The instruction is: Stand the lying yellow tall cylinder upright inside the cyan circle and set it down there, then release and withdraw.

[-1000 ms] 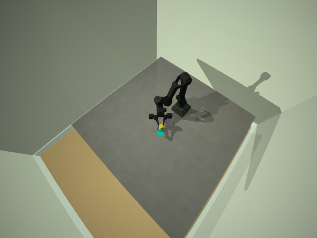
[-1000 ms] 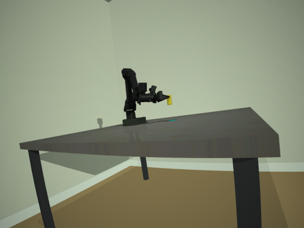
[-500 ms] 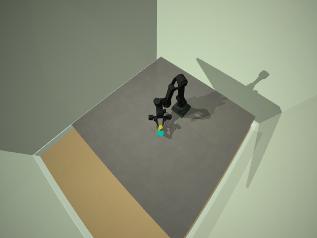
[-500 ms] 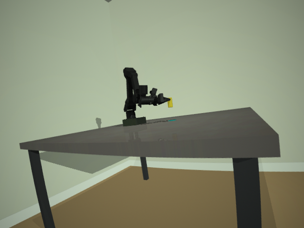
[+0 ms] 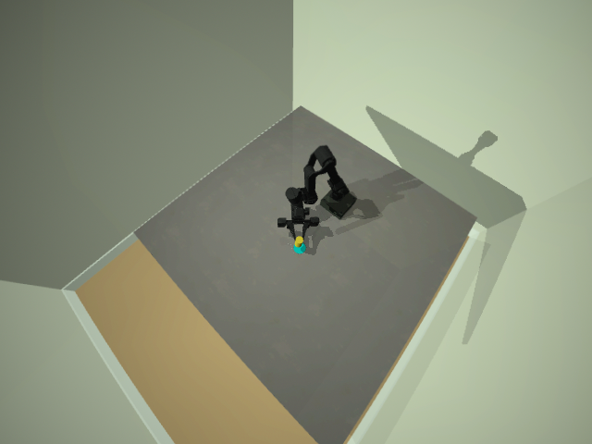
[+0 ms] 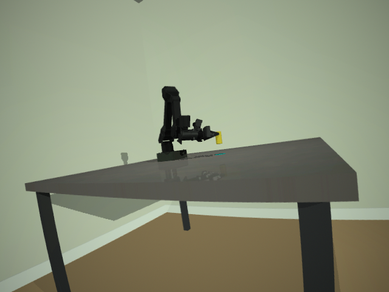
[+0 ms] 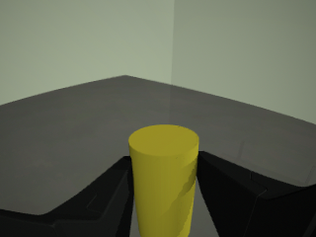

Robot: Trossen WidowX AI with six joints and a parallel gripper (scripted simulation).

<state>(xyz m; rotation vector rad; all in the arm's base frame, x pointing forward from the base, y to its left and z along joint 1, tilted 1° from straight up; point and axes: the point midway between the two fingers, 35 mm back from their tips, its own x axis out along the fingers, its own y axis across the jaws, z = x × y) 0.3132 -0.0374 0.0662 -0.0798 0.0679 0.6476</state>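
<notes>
My gripper tip is now 110 mm above the cyan circle. Round my gripper tip: yellow tall cylinder: 20 mm below.
</notes>
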